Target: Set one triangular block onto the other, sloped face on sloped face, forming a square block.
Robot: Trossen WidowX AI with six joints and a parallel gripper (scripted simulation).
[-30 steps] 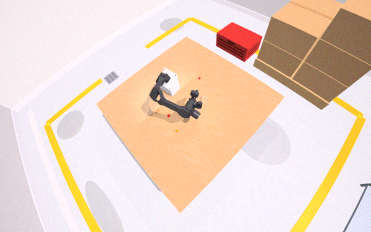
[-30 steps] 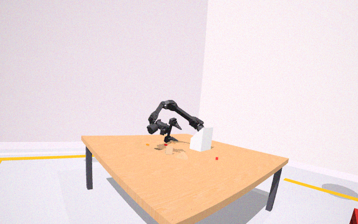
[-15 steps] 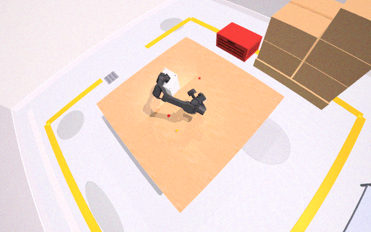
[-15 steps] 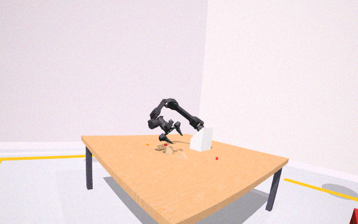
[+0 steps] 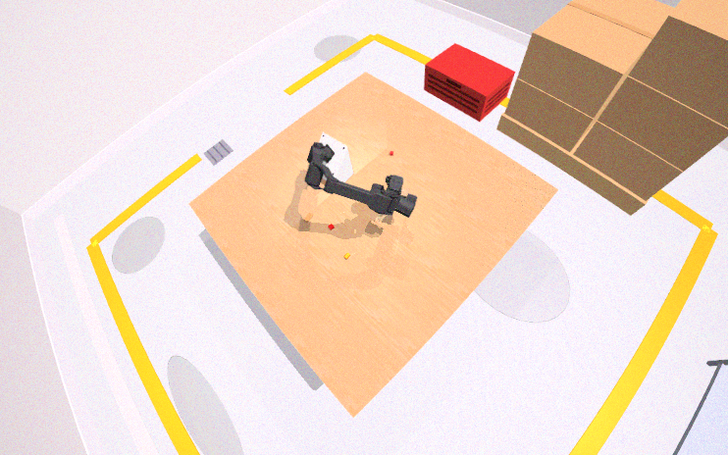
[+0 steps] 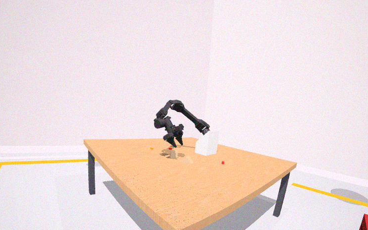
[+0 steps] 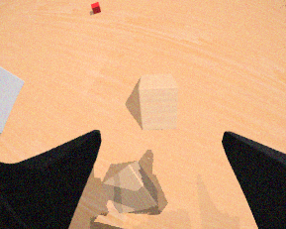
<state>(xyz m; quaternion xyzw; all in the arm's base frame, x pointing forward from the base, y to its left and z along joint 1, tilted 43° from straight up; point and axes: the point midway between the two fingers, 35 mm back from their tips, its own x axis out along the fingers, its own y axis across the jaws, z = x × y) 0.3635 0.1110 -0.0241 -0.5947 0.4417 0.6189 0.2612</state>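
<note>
Now: gripper tip 80 mm above the tan triangular block, 50 mm to the right of it and 30 mm past it. Also, from my gripper tip: orange piece (320 mm to the right, 90 mm below, 50 mm ahead); then small red cube (250 mm behind, 170 mm to the left, 90 mm below).
</note>
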